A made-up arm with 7 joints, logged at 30 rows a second.
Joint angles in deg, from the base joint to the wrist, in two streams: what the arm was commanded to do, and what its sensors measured. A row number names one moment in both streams.
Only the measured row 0 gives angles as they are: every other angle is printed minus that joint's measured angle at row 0.
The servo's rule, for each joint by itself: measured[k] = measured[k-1] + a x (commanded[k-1-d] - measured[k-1]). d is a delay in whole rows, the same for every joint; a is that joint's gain. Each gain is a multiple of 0.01, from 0.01 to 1. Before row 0 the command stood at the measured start. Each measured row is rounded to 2 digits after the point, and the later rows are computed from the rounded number. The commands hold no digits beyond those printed.
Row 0, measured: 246.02, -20.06, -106.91, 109.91, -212.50, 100.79, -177.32
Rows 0 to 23, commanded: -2.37, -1.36, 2.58, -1.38, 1.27, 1.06, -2.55; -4.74, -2.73, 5.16, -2.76, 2.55, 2.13, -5.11; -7.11, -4.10, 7.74, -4.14, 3.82, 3.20, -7.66; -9.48, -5.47, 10.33, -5.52, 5.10, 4.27, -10.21; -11.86, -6.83, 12.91, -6.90, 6.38, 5.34, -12.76; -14.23, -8.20, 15.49, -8.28, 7.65, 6.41, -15.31; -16.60, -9.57, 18.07, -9.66, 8.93, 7.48, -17.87; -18.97, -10.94, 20.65, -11.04, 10.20, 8.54, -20.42; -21.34, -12.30, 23.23, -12.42, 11.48, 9.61, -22.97; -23.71, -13.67, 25.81, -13.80, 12.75, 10.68, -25.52; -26.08, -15.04, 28.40, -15.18, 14.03, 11.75, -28.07; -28.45, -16.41, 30.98, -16.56, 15.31, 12.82, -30.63; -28.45, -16.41, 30.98, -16.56, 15.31, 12.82, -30.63; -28.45, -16.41, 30.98, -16.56, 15.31, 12.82, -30.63; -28.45, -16.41, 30.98, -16.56, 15.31, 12.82, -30.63; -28.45, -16.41, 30.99, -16.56, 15.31, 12.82, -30.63; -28.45, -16.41, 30.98, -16.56, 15.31, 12.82, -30.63; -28.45, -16.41, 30.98, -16.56, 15.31, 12.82, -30.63; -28.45, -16.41, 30.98, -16.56, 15.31, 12.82, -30.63; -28.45, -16.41, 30.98, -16.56, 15.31, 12.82, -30.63; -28.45, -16.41, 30.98, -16.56, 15.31, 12.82, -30.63; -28.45, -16.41, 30.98, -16.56, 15.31, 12.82, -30.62; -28.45, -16.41, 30.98, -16.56, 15.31, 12.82, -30.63; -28.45, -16.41, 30.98, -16.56, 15.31, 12.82, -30.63
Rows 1 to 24, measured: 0.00, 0.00, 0.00, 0.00, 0.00, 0.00, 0.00; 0.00, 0.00, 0.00, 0.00, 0.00, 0.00, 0.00; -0.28, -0.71, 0.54, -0.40, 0.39, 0.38, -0.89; -0.82, -1.76, 1.51, -1.08, 1.06, 1.01, -2.37; -1.57, -2.98, 2.82, -1.97, 1.92, 1.80, -4.22; -2.52, -4.27, 4.40, -3.00, 2.91, 2.69, -6.32; -3.64, -5.60, 6.19, -4.13, 3.99, 3.64, -8.57; -4.91, -6.95, 8.14, -5.33, 5.12, 4.64, -10.93; -6.31, -8.31, 10.23, -6.59, 6.30, 5.66, -13.36; -7.83, -9.68, 12.42, -7.88, 7.51, 6.70, -15.83; -9.45, -11.04, 14.69, -9.20, 8.74, 7.75, -18.33; -11.16, -12.41, 17.03, -10.53, 9.98, 8.80, -20.85; -12.95, -13.78, 19.42, -11.88, 11.24, 9.86, -23.38; -14.81, -15.15, 21.85, -13.24, 12.50, 10.93, -25.92; -16.45, -15.81, 23.77, -14.20, 13.37, 11.61, -27.57; -17.89, -16.12, 25.28, -14.88, 13.97, 12.05, -28.64; -19.16, -16.27, 26.48, -15.37, 14.39, 12.33, -29.34; -20.27, -16.34, 27.43, -15.72, 14.68, 12.51, -29.79; -21.25, -16.38, 28.18, -15.96, 14.88, 12.62, -30.08; -22.11, -16.40, 28.77, -16.13, 15.01, 12.69, -30.27; -22.87, -16.41, 29.23, -16.25, 15.10, 12.74, -30.40; -23.54, -16.41, 29.60, -16.34, 15.17, 12.77, -30.48; -24.13, -16.41, 29.89, -16.40, 15.21, 12.79, -30.53; -24.65, -16.41, 30.12, -16.45, 15.24, 12.80, -30.56
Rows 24 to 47, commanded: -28.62, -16.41, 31.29, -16.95, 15.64, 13.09, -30.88; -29.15, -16.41, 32.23, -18.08, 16.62, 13.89, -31.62; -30.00, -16.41, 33.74, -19.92, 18.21, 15.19, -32.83; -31.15, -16.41, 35.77, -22.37, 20.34, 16.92, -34.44; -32.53, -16.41, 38.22, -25.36, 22.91, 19.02, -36.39; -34.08, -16.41, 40.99, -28.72, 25.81, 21.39, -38.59; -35.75, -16.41, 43.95, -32.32, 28.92, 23.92, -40.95; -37.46, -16.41, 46.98, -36.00, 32.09, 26.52, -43.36; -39.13, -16.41, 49.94, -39.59, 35.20, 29.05, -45.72; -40.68, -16.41, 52.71, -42.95, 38.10, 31.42, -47.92; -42.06, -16.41, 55.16, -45.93, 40.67, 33.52, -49.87; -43.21, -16.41, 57.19, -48.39, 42.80, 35.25, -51.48; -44.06, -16.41, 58.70, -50.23, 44.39, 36.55, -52.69; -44.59, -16.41, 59.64, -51.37, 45.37, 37.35, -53.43; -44.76, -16.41, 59.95, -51.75, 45.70, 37.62, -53.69; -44.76, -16.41, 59.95, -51.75, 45.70, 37.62, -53.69; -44.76, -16.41, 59.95, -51.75, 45.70, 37.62, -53.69; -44.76, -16.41, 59.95, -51.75, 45.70, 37.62, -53.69; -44.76, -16.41, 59.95, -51.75, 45.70, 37.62, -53.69; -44.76, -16.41, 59.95, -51.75, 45.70, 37.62, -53.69; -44.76, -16.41, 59.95, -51.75, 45.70, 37.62, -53.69; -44.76, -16.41, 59.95, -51.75, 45.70, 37.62, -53.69; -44.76, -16.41, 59.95, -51.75, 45.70, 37.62, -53.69; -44.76, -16.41, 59.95, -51.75, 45.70, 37.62, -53.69
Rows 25 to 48, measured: -25.11, -16.41, 30.30, -16.48, 15.26, 12.81, -30.58; -25.51, -16.41, 30.44, -16.50, 15.28, 12.81, -30.60; -25.88, -16.41, 30.62, -16.63, 15.39, 12.91, -30.70; -26.27, -16.41, 30.96, -17.05, 15.77, 13.26, -31.02; -26.72, -16.41, 31.54, -17.88, 16.53, 13.95, -31.65; -27.25, -16.41, 32.43, -19.18, 17.71, 15.02, -32.63; -27.88, -16.41, 33.65, -20.97, 19.32, 16.46, -33.95; -28.62, -16.41, 35.19, -23.22, 21.33, 18.23, -35.57; -29.48, -16.41, 37.03, -25.86, 23.68, 20.28, -37.45; -30.44, -16.41, 39.12, -28.80, 26.29, 22.53, -39.52; -31.48, -16.41, 41.39, -31.93, 29.05, 24.88, -41.69; -32.58, -16.41, 43.77, -35.13, 31.86, 27.23, -43.87; -33.72, -16.41, 46.16, -38.26, 34.59, 29.49, -45.97; -34.86, -16.41, 48.48, -41.20, 37.14, 31.56, -47.90; -35.96, -16.41, 50.63, -43.82, 39.39, 33.36, -49.58; -37.00, -16.41, 52.52, -46.01, 41.24, 34.80, -50.93; -37.93, -16.41, 54.08, -47.67, 42.62, 35.82, -51.90; -38.75, -16.41, 55.31, -48.85, 43.57, 36.47, -52.53; -39.47, -16.41, 56.28, -49.69, 44.23, 36.88, -52.94; -40.10, -16.41, 57.05, -50.29, 44.69, 37.15, -53.20; -40.66, -16.41, 57.66, -50.71, 45.00, 37.32, -53.37; -41.15, -16.41, 58.14, -51.01, 45.22, 37.43, -53.48; -41.58, -16.41, 58.52, -51.22, 45.37, 37.50, -53.55; -41.96, -16.41, 58.82, -51.37, 45.47, 37.54, -53.60
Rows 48 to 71, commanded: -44.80, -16.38, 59.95, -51.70, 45.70, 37.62, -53.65; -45.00, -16.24, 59.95, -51.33, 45.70, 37.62, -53.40; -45.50, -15.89, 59.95, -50.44, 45.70, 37.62, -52.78; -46.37, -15.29, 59.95, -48.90, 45.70, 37.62, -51.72; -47.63, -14.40, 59.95, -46.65, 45.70, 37.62, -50.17; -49.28, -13.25, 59.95, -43.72, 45.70, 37.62, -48.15; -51.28, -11.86, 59.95, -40.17, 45.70, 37.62, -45.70; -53.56, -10.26, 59.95, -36.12, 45.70, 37.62, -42.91; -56.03, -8.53, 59.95, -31.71, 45.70, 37.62, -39.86; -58.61, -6.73, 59.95, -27.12, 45.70, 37.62, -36.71; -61.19, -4.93, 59.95, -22.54, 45.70, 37.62, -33.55; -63.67, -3.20, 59.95, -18.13, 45.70, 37.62, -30.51; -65.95, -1.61, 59.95, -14.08, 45.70, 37.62, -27.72; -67.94, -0.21, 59.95, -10.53, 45.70, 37.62, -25.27; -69.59, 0.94, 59.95, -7.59, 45.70, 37.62, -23.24; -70.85, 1.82, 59.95, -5.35, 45.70, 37.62, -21.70; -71.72, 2.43, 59.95, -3.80, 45.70, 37.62, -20.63; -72.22, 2.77, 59.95, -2.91, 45.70, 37.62, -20.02; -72.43, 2.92, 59.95, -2.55, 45.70, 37.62, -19.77; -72.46, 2.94, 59.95, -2.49, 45.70, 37.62, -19.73; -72.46, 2.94, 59.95, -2.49, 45.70, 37.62, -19.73; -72.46, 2.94, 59.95, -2.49, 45.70, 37.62, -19.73; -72.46, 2.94, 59.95, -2.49, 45.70, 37.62, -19.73; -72.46, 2.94, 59.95, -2.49, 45.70, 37.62, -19.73
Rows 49 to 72, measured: -42.30, -16.41, 59.06, -51.48, 45.54, 37.57, -53.63; -42.60, -16.41, 59.25, -51.56, 45.59, 37.59, -53.65; -42.86, -16.39, 59.40, -51.60, 45.62, 37.60, -53.65; -43.12, -16.31, 59.52, -51.52, 45.64, 37.61, -53.56; -43.41, -16.09, 59.61, -51.21, 45.66, 37.61, -53.29; -43.77, -15.67, 59.68, -50.54, 45.67, 37.61, -52.74; -44.23, -15.01, 59.74, -49.41, 45.68, 37.61, -51.84; -44.84, -14.09, 59.78, -47.76, 45.69, 37.61, -50.55; -45.61, -12.93, 59.82, -45.56, 45.69, 37.61, -48.85; -46.56, -11.54, 59.85, -42.82, 45.69, 37.61, -46.77; -47.70, -9.97, 59.87, -39.60, 45.69, 37.61, -44.35; -49.01, -8.29, 59.89, -35.98, 45.69, 37.61, -41.68; -50.47, -6.54, 59.90, -32.08, 45.69, 37.61, -38.83; -52.05, -4.80, 59.91, -28.03, 45.69, 37.61, -35.92; -53.72, -3.14, 59.92, -23.98, 45.69, 37.61, -33.05; -55.43, -1.62, 59.93, -20.08, 45.69, 37.61, -30.33; -57.13, -0.29, 59.93, -16.46, 45.69, 37.61, -27.85; -58.78, 0.81, 59.93, -13.24, 45.69, 37.61, -25.70; -60.33, 1.65, 59.93, -10.50, 45.69, 37.61, -23.93; -61.76, 2.23, 59.93, -8.30, 45.69, 37.61, -22.56; -63.04, 2.59, 59.93, -6.63, 45.69, 37.61, -21.58; -64.17, 2.77, 59.93, -5.43, 45.69, 37.61, -20.93; -65.16, 2.86, 59.93, -4.58, 45.69, 37.61, -20.51; -66.04, 2.90, 59.93, -3.97, 45.69, 37.61, -20.24
